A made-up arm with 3 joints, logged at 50 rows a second.
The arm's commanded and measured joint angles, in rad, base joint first. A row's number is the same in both.
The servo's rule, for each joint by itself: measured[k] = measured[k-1] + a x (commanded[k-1-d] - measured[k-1]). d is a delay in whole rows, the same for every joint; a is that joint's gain. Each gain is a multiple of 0.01, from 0.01 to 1. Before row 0 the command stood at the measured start. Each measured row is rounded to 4 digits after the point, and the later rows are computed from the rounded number. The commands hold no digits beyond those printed.
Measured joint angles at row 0:
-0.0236 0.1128 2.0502
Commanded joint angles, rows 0 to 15:
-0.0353 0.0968 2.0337
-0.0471 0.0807 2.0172
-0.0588 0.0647 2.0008
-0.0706 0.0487 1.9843
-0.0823 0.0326 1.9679
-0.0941 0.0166 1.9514
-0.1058 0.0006 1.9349
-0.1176 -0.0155 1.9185
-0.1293 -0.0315 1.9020
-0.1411 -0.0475 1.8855
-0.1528 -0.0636 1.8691
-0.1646 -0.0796 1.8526
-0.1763 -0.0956 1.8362
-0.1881 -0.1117 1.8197
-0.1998 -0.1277 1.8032
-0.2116 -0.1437 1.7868
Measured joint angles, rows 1 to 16:
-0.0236 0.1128 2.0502
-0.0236 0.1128 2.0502
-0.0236 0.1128 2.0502
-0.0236 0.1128 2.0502
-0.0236 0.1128 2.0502
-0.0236 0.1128 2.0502
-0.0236 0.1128 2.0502
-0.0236 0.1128 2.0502
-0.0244 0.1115 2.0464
-0.0260 0.1090 2.0397
-0.0283 0.1055 2.0308
-0.0313 0.1010 2.0201
-0.0349 0.0955 2.0081
-0.0390 0.0892 1.9951
-0.0437 0.0821 1.9813
-0.0489 0.0743 1.9669
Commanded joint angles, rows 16 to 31:
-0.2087 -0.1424 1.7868
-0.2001 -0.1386 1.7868
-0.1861 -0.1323 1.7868
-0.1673 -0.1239 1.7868
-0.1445 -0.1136 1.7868
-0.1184 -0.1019 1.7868
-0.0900 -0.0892 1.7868
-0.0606 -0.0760 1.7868
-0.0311 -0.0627 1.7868
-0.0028 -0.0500 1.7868
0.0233 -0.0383 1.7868
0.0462 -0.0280 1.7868
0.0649 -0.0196 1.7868
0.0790 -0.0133 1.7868
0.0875 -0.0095 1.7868
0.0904 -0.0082 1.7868
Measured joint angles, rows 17 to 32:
-0.0545 0.0658 1.9520
-0.0606 0.0567 1.9367
-0.0671 0.0471 1.9212
-0.0739 0.0370 1.9054
-0.0811 0.0264 1.8895
-0.0886 0.0154 1.8734
-0.0964 0.0040 1.8573
-0.1045 -0.0078 1.8411
-0.1118 -0.0186 1.8286
-0.1180 -0.0282 1.8190
-0.1228 -0.0365 1.8116
-0.1259 -0.0435 1.8059
-0.1272 -0.0491 1.8015
-0.1266 -0.0533 1.7981
-0.1240 -0.0562 1.7955
-0.1196 -0.0578 1.7935

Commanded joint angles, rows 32 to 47:
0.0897 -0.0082 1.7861
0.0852 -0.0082 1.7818
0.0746 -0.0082 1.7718
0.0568 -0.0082 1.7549
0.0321 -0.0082 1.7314
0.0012 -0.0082 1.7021
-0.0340 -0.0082 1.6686
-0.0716 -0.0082 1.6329
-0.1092 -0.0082 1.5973
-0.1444 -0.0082 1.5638
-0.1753 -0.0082 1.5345
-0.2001 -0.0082 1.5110
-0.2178 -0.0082 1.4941
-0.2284 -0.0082 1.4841
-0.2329 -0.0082 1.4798
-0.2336 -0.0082 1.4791
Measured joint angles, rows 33 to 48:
-0.1134 -0.0582 1.7920
-0.1057 -0.0575 1.7908
-0.0967 -0.0560 1.7899
-0.0867 -0.0538 1.7892
-0.0761 -0.0511 1.7886
-0.0652 -0.0481 1.7882
-0.0545 -0.0450 1.7879
-0.0444 -0.0421 1.7876
-0.0350 -0.0394 1.7873
-0.0266 -0.0369 1.7860
-0.0195 -0.0346 1.7827
-0.0142 -0.0325 1.7763
-0.0110 -0.0306 1.7660
-0.0101 -0.0288 1.7513
-0.0118 -0.0272 1.7323
-0.0160 -0.0257 1.7094

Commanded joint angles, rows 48 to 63:
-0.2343 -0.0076 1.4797
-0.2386 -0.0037 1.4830
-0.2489 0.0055 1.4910
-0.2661 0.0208 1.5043
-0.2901 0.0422 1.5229
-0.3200 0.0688 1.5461
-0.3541 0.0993 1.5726
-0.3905 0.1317 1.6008
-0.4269 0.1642 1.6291
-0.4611 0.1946 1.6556
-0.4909 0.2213 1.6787
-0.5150 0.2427 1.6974
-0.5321 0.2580 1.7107
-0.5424 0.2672 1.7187
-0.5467 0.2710 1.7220
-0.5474 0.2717 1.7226
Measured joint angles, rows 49 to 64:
-0.0225 -0.0243 1.6836
-0.0310 -0.0230 1.6560
-0.0411 -0.0218 1.6281
-0.0522 -0.0207 1.6012
-0.0638 -0.0197 1.5766
-0.0753 -0.0188 1.5553
-0.0863 -0.0180 1.5379
-0.0966 -0.0172 1.5244
-0.1062 -0.0164 1.5141
-0.1155 -0.0154 1.5069
-0.1248 -0.0137 1.5032
-0.1347 -0.0109 1.5035
-0.1456 -0.0067 1.5080
-0.1578 -0.0007 1.5168
-0.1715 0.0073 1.5296
-0.1868 0.0173 1.5460

